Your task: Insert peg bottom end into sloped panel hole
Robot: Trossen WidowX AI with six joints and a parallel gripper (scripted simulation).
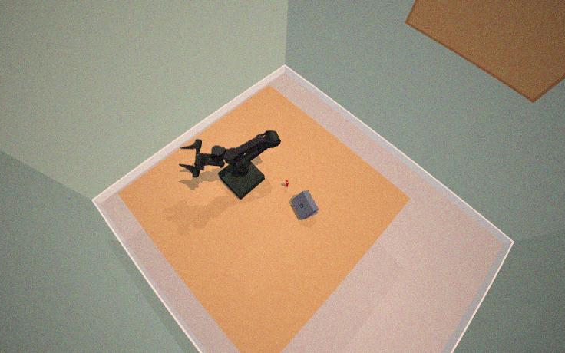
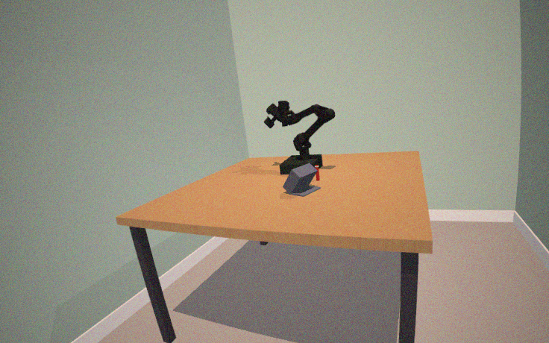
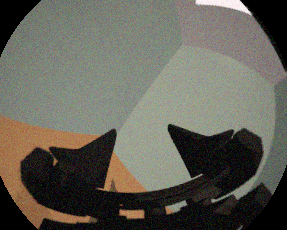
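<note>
Now: gripper tip 390 mm to the right of the red peg, 390 mm short of it and 300 mm above it. Also, from my gripper tip: grey-blue panel block (560 mm ahead, 360 mm to the left, 300 mm below).
</note>
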